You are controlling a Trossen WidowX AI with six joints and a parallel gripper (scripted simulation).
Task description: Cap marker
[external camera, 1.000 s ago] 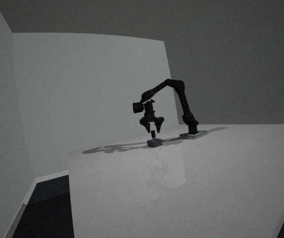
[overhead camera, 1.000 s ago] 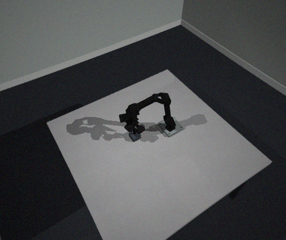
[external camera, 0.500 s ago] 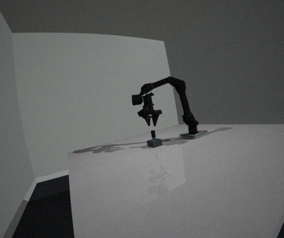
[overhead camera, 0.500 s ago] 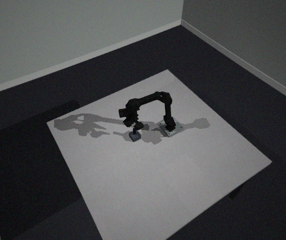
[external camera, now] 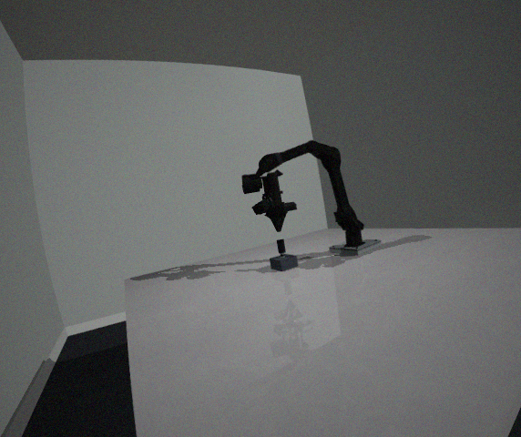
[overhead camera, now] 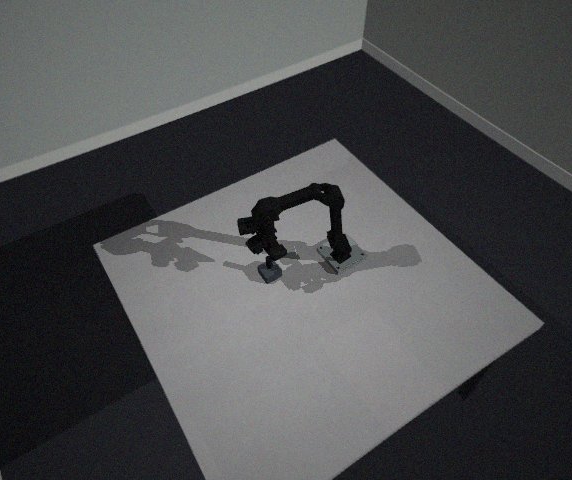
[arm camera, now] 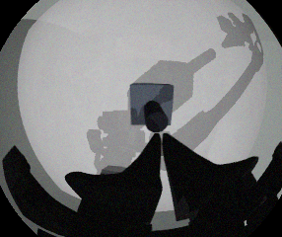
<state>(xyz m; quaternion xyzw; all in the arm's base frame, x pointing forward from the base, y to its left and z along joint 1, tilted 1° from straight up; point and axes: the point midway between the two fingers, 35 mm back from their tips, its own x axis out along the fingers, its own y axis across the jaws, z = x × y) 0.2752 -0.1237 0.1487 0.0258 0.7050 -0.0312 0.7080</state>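
Right now my gripper tip is 5 cm above the dark cap.
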